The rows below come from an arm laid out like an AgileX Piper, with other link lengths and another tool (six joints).
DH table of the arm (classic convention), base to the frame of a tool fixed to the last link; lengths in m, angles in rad. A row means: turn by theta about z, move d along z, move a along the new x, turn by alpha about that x. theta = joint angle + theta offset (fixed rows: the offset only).
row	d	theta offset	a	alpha
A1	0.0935	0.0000	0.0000	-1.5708
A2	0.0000	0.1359	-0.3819	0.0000
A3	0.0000	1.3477	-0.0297	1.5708
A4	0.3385	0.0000	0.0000	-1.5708
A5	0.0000	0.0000	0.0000	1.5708
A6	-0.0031	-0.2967	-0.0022	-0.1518
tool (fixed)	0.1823	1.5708	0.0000	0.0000
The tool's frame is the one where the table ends.
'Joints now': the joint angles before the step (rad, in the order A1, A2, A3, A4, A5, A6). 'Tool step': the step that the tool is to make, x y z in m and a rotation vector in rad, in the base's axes. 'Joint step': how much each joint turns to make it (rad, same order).
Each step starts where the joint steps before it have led.
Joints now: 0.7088, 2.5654, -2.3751, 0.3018, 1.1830, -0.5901
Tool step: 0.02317, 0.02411, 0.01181, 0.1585, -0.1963, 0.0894
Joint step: 0.0000, 0.0000, 0.0000, 0.0734, -0.2093, -0.1891
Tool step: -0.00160, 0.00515, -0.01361, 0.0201, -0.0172, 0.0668
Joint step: 0.0000, 0.0217, 0.0020, 0.0526, -0.0198, -0.0986
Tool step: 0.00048, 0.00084, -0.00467, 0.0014, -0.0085, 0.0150
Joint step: 0.0000, 0.0070, -0.0001, 0.0071, -0.0070, -0.0232
